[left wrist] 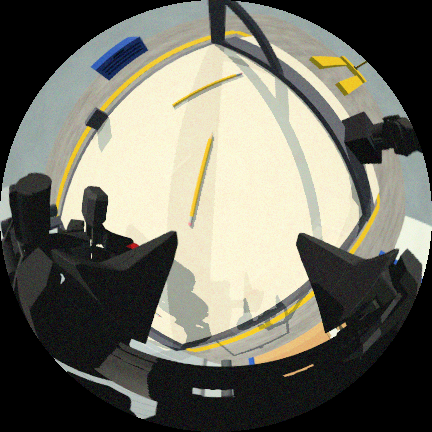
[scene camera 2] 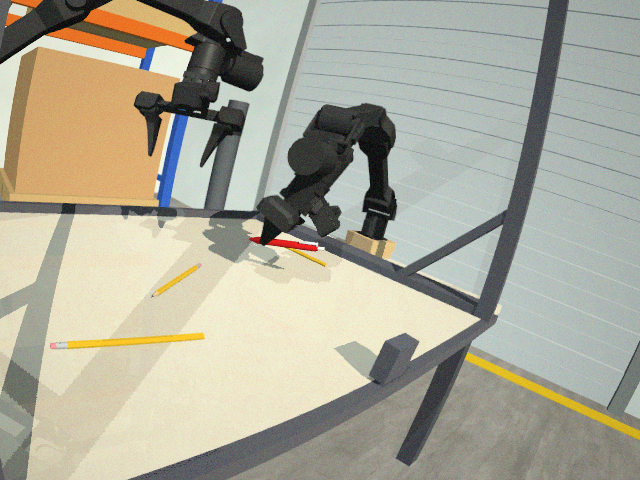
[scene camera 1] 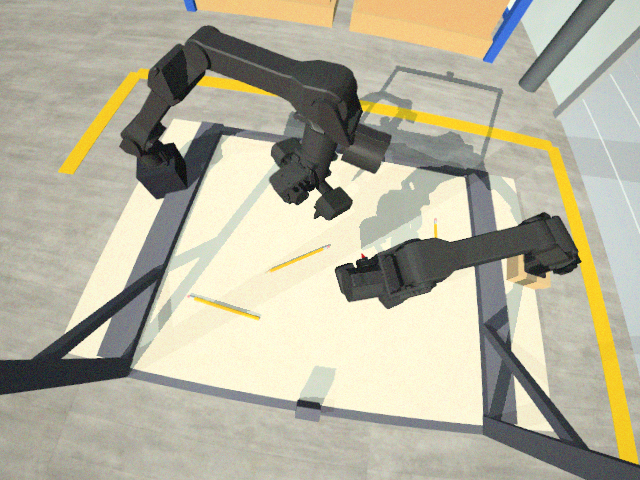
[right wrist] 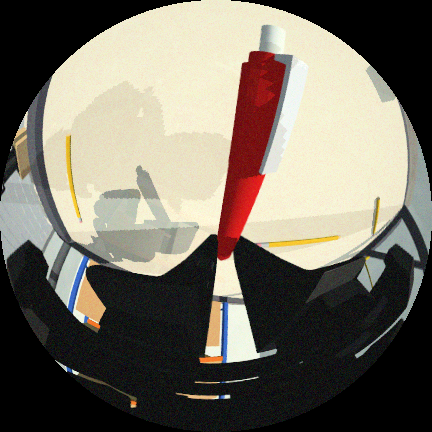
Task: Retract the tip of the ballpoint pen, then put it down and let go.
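Where they show: left gripper, between the fingertips: (left wrist: pixel 240 238) (scene camera 2: pixel 174 161) (scene camera 1: pixel 302 202); right gripper, between the fingertips: (left wrist: pixel 131 243) (scene camera 2: pixel 263 243) (scene camera 1: pixel 365 263) (right wrist: pixel 224 240); left arm's base, origin of its link: (left wrist: pixel 374 136) (scene camera 1: pixel 155 159); right arm's base, origin of its link: (scene camera 2: pixel 372 236) (scene camera 1: pixel 534 264).
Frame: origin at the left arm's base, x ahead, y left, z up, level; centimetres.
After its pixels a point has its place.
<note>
The red ballpoint pen (scene camera 1: pixel 363 256) {x 46.7, y -38.4, z -4.0 cm} (scene camera 2: pixel 289 244) {x 46.4, y -44.9, z -3.3 cm} (right wrist: pixel 252 135) has a white clip and a white button at its rear end. My right gripper (scene camera 2: pixel 264 242) {x 46.8, y -40.0, z -4.6 cm} (right wrist: pixel 224 240) {x 46.8, y -40.0, z -4.6 cm} is shut on the pen near its tip end and holds it nearly level above the table. The button end points away from the fingers in the right wrist view. Whether the writing tip is out cannot be seen. A bit of red also shows in the left wrist view beside my left finger. My left gripper (scene camera 2: pixel 176 160) {x 34.0, y -26.4, z 7.0 cm} (left wrist: pixel 240 238) {x 34.0, y -26.4, z 7.0 cm} is open and empty, high above the table's back part.
Yellow pencils (scene camera 1: pixel 298 258) {x 31.4, y -33.0, z -9.9 cm} (scene camera 1: pixel 224 307) {x 10.7, y -40.9, z -10.0 cm} (scene camera 2: pixel 175 280) {x 29.7, y -33.5, z -10.1 cm} (scene camera 2: pixel 129 341) {x 9.8, y -40.8, z -10.1 cm} (left wrist: pixel 201 177) {x 31.2, y -32.7, z -10.0 cm} lie on the table (scene camera 1: pixel 289 356) {x 23.6, y -55.9, z -10.6 cm} (scene camera 2: pixel 268 382) {x 15.2, y -55.7, z -10.6 cm}. Another pencil (scene camera 1: pixel 435 228) {x 73.2, y -33.7, z -10.1 cm} (right wrist: pixel 73 180) {x 69.6, y -40.8, z -10.3 cm} lies near the right arm. Dark frame beams (scene camera 1: pixel 480 227) {x 86.7, y -37.3, z -8.6 cm} edge the table, with a small block (scene camera 2: pixel 393 359) {x 22.2, y -67.3, z -6.5 cm} on the edge.
</note>
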